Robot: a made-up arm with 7 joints.
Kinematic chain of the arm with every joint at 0, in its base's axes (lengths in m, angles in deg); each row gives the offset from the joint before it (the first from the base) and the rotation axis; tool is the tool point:
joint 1: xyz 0 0.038 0 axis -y
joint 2: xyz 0 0.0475 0 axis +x
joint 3: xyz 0 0 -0.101 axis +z
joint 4: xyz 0 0 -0.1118 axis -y
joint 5: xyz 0 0 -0.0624 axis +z
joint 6: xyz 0 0 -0.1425 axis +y
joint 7: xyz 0 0 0 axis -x
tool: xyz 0 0 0
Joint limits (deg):
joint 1: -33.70..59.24
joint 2: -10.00..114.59
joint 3: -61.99..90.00
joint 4: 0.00..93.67
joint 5: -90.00..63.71
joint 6: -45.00..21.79
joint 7: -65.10..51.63
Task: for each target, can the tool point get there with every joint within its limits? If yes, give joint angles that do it. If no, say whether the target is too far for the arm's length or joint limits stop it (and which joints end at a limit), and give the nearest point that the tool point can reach.
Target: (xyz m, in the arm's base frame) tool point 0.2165 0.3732 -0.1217
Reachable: yes | joints 22.17 55.55 0.91 49.00 -54.05 -31.97 -18.41
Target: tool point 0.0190 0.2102 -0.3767
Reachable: yes | joints -3.27 1.70 70.37 36.02 -24.93 -22.78 6.96
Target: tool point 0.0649 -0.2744 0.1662
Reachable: no: joint limits stop it (at a limit: joint 1, joint 2, joint 3, joint 4) | nearest point 0.1912 -0.1270 -0.0020 | short by 0.257 m
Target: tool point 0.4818 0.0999 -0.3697
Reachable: no: too far | nearest point 0.3313 0.0954 -0.2542 | short by 0.190 m
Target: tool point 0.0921 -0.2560 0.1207
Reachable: no: joint limits stop it (at a limit: joint 1, joint 2, joint 3, joint 4) | nearest point 0.1912 -0.1270 -0.0020 | short by 0.204 m
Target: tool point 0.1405 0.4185 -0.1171
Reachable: yes | joints 10.90 50.43 41.65 49.15 -59.83 -4.38 36.94
